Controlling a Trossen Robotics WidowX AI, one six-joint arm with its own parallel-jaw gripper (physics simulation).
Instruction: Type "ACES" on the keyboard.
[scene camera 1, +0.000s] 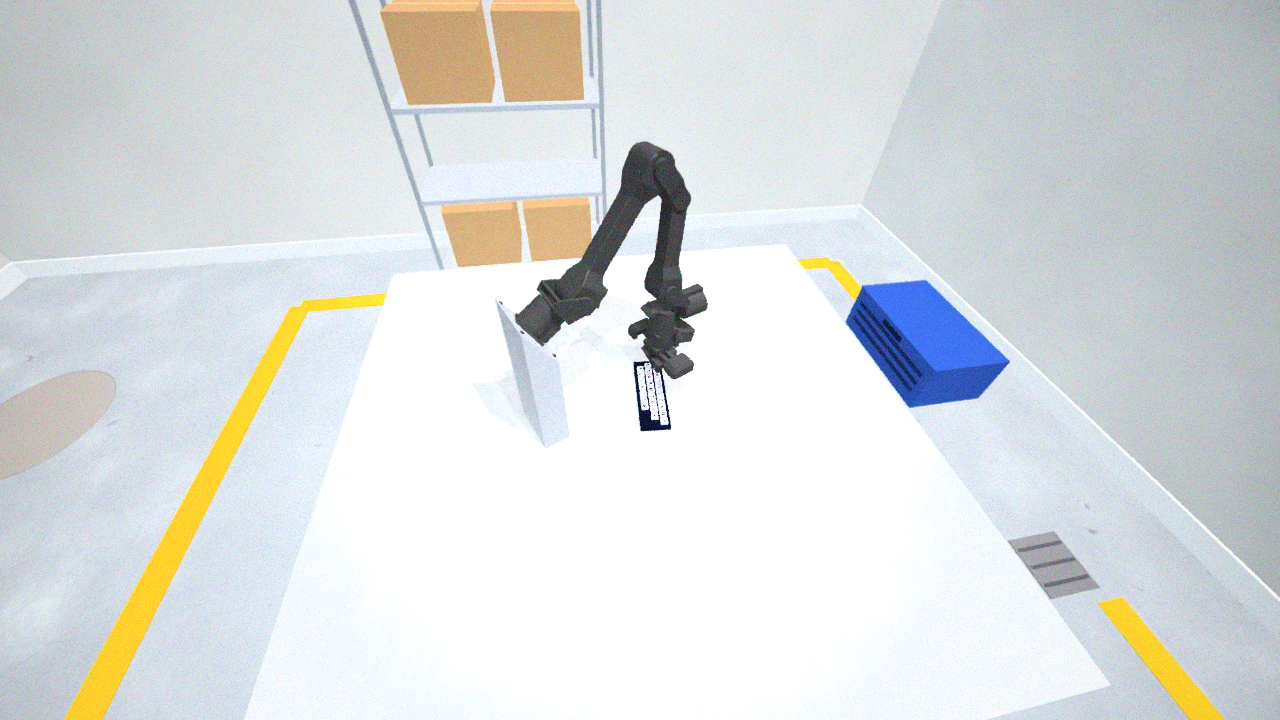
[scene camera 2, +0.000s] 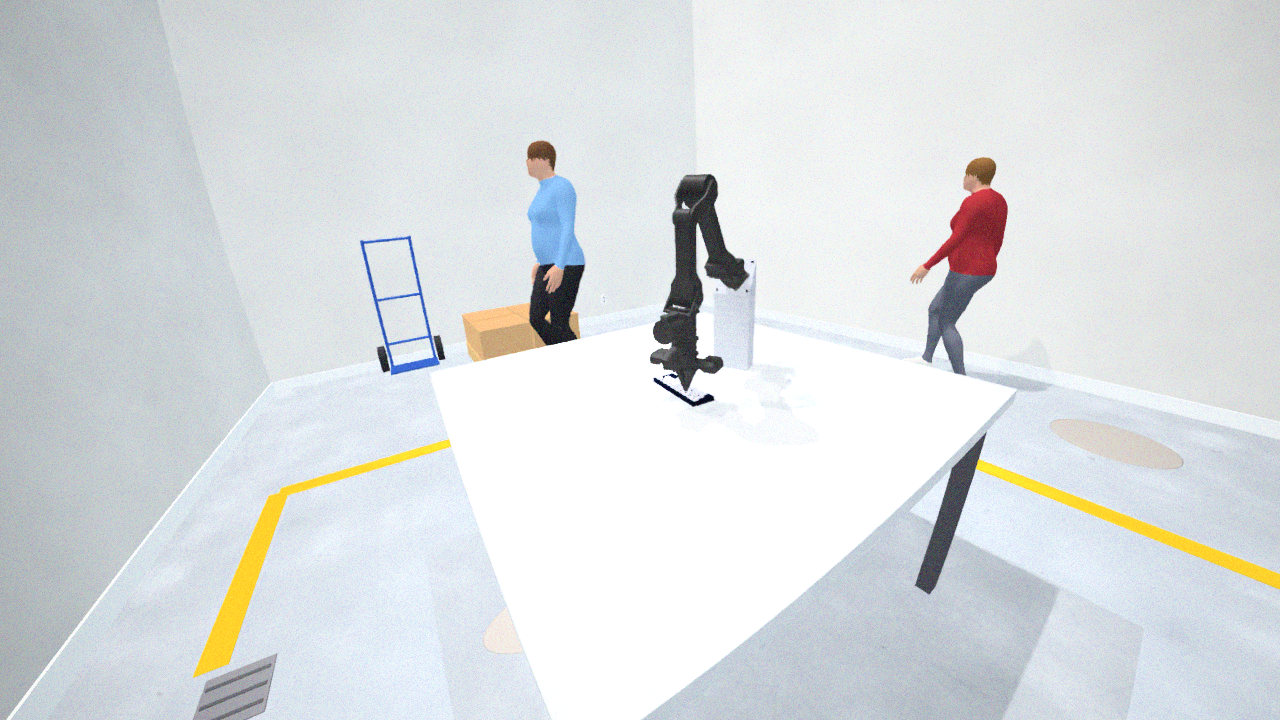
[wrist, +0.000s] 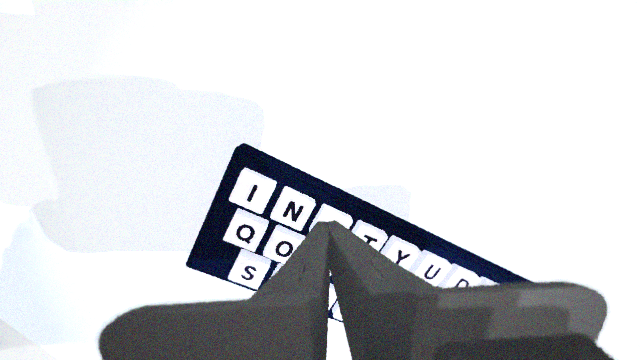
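Pixels of known places: gripper, fingertip midpoint: (scene camera 1: 657, 371) (scene camera 2: 686, 390) (wrist: 326, 230); arm's base at its link origin: (scene camera 1: 528, 330) (scene camera 2: 735, 277).
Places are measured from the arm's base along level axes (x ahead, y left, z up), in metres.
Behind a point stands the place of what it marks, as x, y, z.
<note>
The dark keyboard (scene camera 1: 652, 407) {0.222, 0.094, -0.266} (scene camera 2: 702, 400) {0.179, 0.241, -0.273} (wrist: 212, 235) {0.166, 0.231, -0.272} with white keys lies flat on the white table (scene camera 1: 626, 555) {0.250, -0.239, -0.283} (scene camera 2: 680, 501) {0.325, 0.595, -0.283}. My gripper (scene camera 1: 660, 367) {0.211, 0.200, -0.259} (scene camera 2: 686, 387) {0.211, 0.200, -0.259} (wrist: 326, 230) {0.211, 0.200, -0.259} is shut and empty, pointing down over one end of the keyboard. In the wrist view its tips cover part of a top-row key (wrist: 337, 214) {0.218, 0.199, -0.267} between the N key (wrist: 294, 208) {0.206, 0.215, -0.267} and the T key (wrist: 371, 236) {0.222, 0.179, -0.267}; its letter is hidden. The S key (wrist: 248, 272) {0.166, 0.206, -0.267} shows at the keyboard's lower left. I cannot read A, C or E; the fingers hide many keys. Contact cannot be told.
A tall white block (scene camera 1: 535, 385) {0.027, -0.059, -0.078} (scene camera 2: 733, 331) {0.013, 0.025, -0.161} stands beside the keyboard at the arm's base. Past the table are a blue cabinet (scene camera 1: 939, 326), a shelf rack (scene camera 1: 496, 108), a blue hand truck (scene camera 2: 398, 296), a person in blue (scene camera 2: 554, 219) and a person in red (scene camera 2: 977, 232).
</note>
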